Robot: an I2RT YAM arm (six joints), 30 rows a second.
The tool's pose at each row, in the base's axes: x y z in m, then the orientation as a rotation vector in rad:
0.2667 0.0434 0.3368 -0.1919 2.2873 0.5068
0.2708 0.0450 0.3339 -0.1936 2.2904 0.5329
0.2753 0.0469 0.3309 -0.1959 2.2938 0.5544
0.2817 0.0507 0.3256 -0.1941 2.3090 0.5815
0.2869 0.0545 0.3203 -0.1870 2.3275 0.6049
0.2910 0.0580 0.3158 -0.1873 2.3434 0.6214
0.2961 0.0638 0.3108 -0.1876 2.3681 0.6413
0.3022 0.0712 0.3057 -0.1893 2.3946 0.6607
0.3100 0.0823 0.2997 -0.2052 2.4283 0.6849
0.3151 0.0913 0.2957 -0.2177 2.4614 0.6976
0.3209 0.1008 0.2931 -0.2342 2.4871 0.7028
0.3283 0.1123 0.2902 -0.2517 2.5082 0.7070
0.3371 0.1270 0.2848 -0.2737 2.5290 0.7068
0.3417 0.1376 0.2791 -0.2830 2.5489 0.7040
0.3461 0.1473 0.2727 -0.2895 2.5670 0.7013
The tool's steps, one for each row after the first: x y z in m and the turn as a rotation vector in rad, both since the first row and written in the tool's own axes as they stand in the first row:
-0.0007 -0.0006 0.0052 -0.0189 0.0057 0.0082
-0.0016 -0.0011 0.0108 -0.0346 0.0116 0.0145
-0.0022 -0.0010 0.0199 -0.0517 0.0286 0.0279
-0.0019 -0.0007 0.0283 -0.0641 0.0475 0.0443
-0.0014 0.0000 0.0353 -0.0741 0.0647 0.0528
-0.0012 0.0023 0.0442 -0.0853 0.0909 0.0641
-0.0016 0.0057 0.0545 -0.0964 0.1190 0.0745
-0.0025 0.0118 0.0680 -0.1139 0.1577 0.0785
-0.0030 0.0173 0.0776 -0.1224 0.1936 0.0808
-0.0049 0.0235 0.0870 -0.1278 0.2223 0.0768
-0.0077 0.0309 0.0985 -0.1332 0.2468 0.0709
-0.0097 0.0402 0.1138 -0.1370 0.2714 0.0608
-0.0085 0.0468 0.1248 -0.1356 0.2920 0.0580
-0.0068 0.0524 0.1357 -0.1336 0.3104 0.0567

